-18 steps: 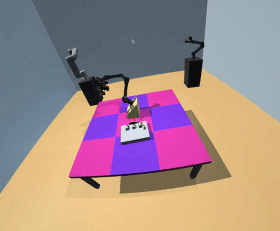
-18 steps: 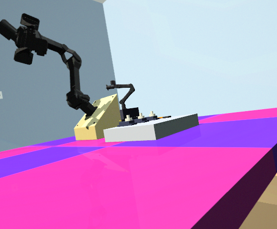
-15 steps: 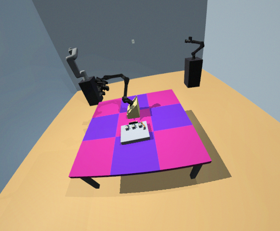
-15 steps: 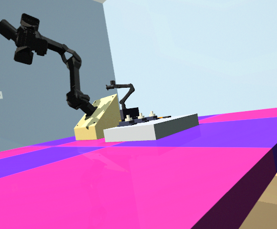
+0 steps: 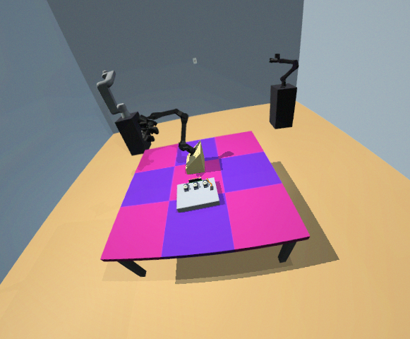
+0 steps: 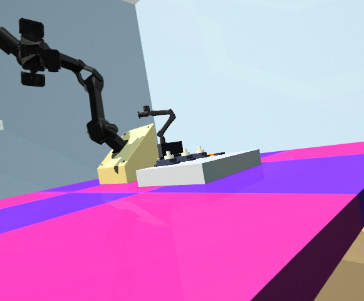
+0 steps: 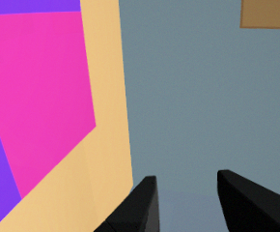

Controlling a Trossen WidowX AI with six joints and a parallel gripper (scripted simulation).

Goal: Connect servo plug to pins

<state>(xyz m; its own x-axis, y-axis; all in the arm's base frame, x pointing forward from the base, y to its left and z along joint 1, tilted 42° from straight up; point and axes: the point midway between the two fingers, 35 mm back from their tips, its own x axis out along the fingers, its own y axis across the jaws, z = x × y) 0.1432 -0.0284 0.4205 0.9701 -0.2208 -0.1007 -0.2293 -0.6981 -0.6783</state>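
My gripper tip is 38 cm above the servo, 32 cm to the right of it and 17 cm short of it. Also, from my gripper tip: printed holder: 40 cm below, 33 cm to the left, 27 cm ahead.
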